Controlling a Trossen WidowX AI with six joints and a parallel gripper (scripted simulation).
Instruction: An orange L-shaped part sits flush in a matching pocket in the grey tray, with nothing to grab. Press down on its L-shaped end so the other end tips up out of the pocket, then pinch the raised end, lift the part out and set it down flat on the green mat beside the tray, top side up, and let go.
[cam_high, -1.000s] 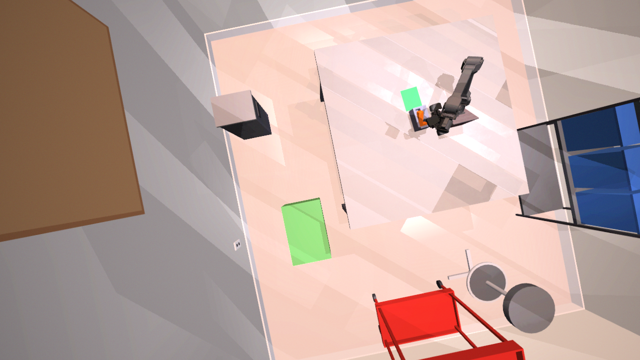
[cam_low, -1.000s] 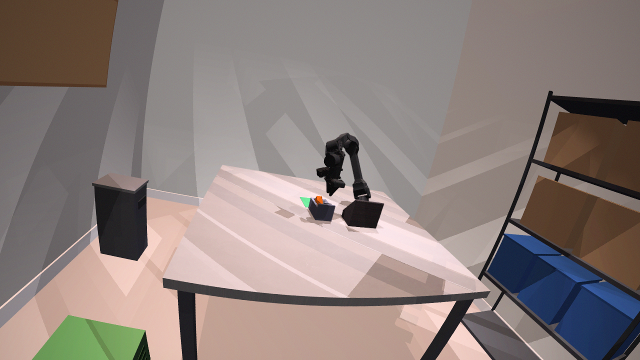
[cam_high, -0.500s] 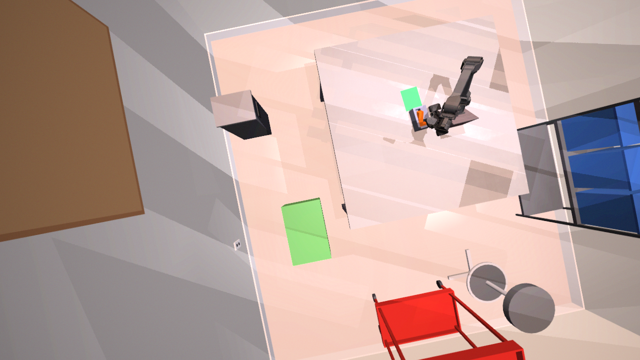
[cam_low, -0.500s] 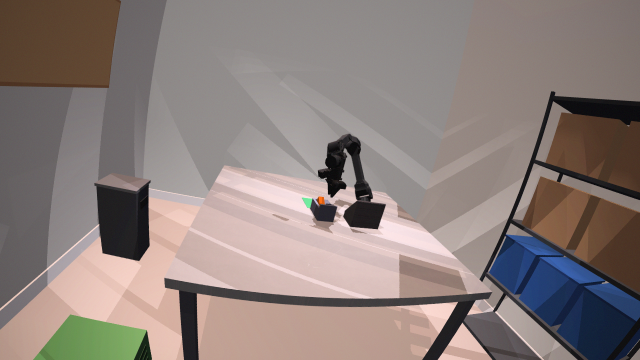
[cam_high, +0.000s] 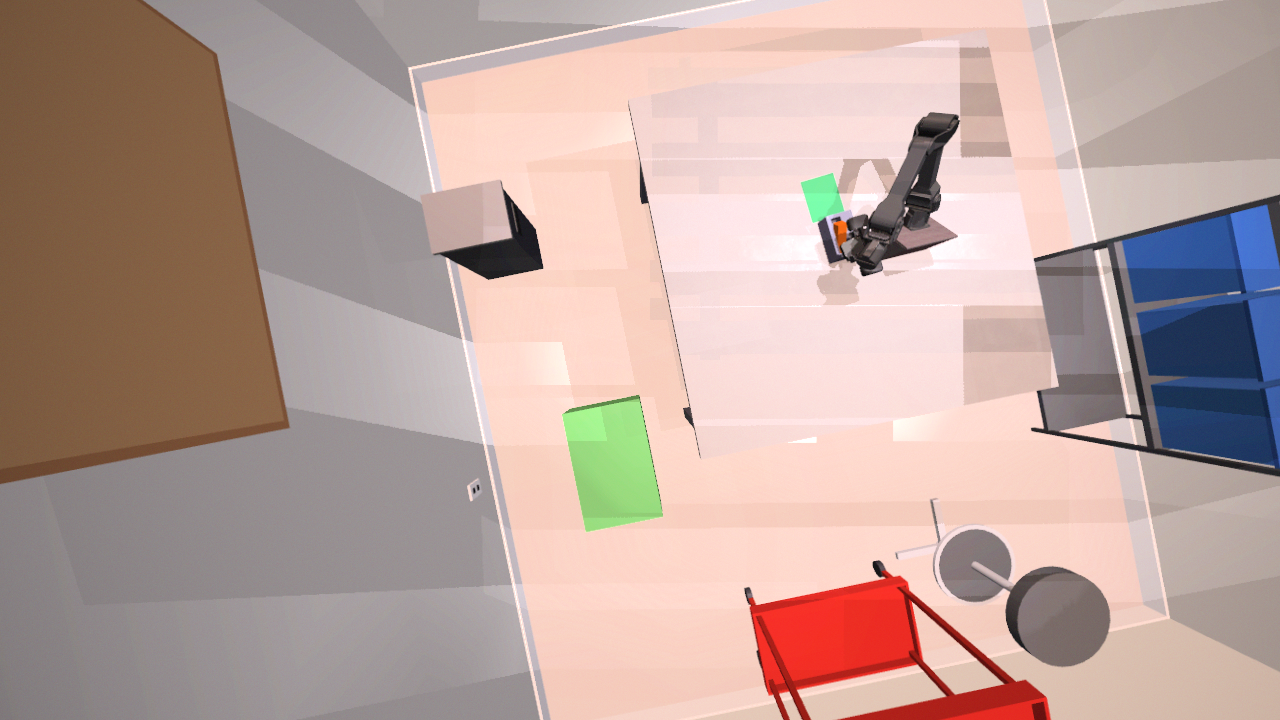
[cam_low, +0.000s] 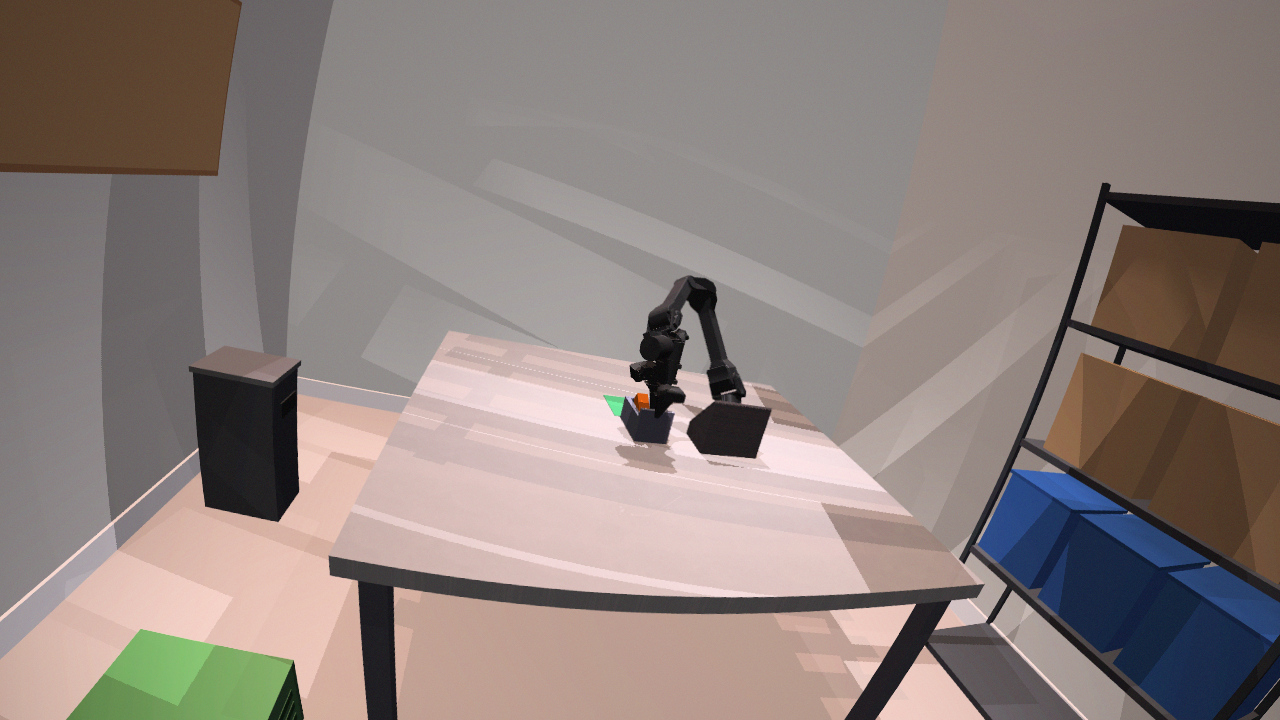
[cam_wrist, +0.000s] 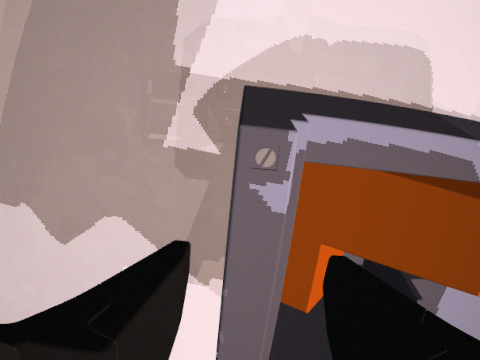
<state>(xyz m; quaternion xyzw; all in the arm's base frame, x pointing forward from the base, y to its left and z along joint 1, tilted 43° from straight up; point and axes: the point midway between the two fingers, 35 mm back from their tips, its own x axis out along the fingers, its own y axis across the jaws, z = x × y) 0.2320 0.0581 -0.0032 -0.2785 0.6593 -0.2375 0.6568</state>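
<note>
Now: gripper tip 40 mm to the left of the orange L-shaped part and 30 mm above it. Also, from my gripper tip: green mat: 220 mm to the right, 90 mm below, 10 mm ahead; tray: 90 mm below, 70 mm to the right.
</note>
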